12 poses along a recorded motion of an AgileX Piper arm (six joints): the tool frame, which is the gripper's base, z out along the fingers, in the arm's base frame.
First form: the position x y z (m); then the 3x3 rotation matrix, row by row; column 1 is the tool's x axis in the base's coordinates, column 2 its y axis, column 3 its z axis. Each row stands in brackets.
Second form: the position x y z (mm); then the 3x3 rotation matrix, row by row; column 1 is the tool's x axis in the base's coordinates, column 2 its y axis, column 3 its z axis. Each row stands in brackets. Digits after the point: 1 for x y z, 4 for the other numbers.
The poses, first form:
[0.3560, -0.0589, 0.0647], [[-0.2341, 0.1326, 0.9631], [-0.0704, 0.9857, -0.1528], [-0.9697, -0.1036, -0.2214]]
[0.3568, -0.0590, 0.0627], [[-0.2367, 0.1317, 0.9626], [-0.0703, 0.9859, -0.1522], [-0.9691, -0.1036, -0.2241]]
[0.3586, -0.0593, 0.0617], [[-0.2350, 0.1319, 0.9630], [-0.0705, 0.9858, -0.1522], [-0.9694, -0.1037, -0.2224]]
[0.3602, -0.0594, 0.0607], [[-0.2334, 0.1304, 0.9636], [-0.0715, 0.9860, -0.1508], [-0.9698, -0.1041, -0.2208]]
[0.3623, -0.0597, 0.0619], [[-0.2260, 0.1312, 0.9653], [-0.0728, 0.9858, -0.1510], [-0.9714, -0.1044, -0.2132]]
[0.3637, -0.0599, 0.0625], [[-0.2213, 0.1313, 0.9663], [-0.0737, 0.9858, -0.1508], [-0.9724, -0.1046, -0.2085]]
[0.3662, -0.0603, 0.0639], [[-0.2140, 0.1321, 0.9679], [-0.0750, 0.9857, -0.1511], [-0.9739, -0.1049, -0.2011]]
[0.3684, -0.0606, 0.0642], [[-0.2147, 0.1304, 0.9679], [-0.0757, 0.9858, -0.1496], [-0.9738, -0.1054, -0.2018]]
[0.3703, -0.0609, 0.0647], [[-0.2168, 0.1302, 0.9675], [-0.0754, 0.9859, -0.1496], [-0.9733, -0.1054, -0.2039]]
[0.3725, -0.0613, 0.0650], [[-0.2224, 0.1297, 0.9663], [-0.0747, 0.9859, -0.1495], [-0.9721, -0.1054, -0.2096]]
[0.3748, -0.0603, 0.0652], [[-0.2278, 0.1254, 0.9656], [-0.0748, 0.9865, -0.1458], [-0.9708, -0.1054, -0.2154]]
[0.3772, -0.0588, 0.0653], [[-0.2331, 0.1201, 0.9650], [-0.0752, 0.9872, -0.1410], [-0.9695, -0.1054, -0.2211]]
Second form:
[356.0, -58.9, 64.7], [[-0.2341, 0.1326, 0.9631], [-0.0704, 0.9857, -0.1528], [-0.9697, -0.1036, -0.2214]]
[356.8, -59.0, 62.7], [[-0.2367, 0.1317, 0.9626], [-0.0703, 0.9859, -0.1522], [-0.9691, -0.1036, -0.2241]]
[358.6, -59.3, 61.7], [[-0.2350, 0.1319, 0.9630], [-0.0705, 0.9858, -0.1522], [-0.9694, -0.1037, -0.2224]]
[360.2, -59.4, 60.7], [[-0.2334, 0.1304, 0.9636], [-0.0715, 0.9860, -0.1508], [-0.9698, -0.1041, -0.2208]]
[362.3, -59.7, 61.9], [[-0.2260, 0.1312, 0.9653], [-0.0728, 0.9858, -0.1510], [-0.9714, -0.1044, -0.2132]]
[363.7, -59.9, 62.5], [[-0.2213, 0.1313, 0.9663], [-0.0737, 0.9858, -0.1508], [-0.9724, -0.1046, -0.2085]]
[366.2, -60.3, 63.9], [[-0.2140, 0.1321, 0.9679], [-0.0750, 0.9857, -0.1511], [-0.9739, -0.1049, -0.2011]]
[368.4, -60.6, 64.2], [[-0.2147, 0.1304, 0.9679], [-0.0757, 0.9858, -0.1496], [-0.9738, -0.1054, -0.2018]]
[370.3, -60.9, 64.7], [[-0.2168, 0.1302, 0.9675], [-0.0754, 0.9859, -0.1496], [-0.9733, -0.1054, -0.2039]]
[372.5, -61.3, 65.0], [[-0.2224, 0.1297, 0.9663], [-0.0747, 0.9859, -0.1495], [-0.9721, -0.1054, -0.2096]]
[374.8, -60.3, 65.2], [[-0.2278, 0.1254, 0.9656], [-0.0748, 0.9865, -0.1458], [-0.9708, -0.1054, -0.2154]]
[377.2, -58.8, 65.3], [[-0.2331, 0.1201, 0.9650], [-0.0752, 0.9872, -0.1410], [-0.9695, -0.1054, -0.2211]]

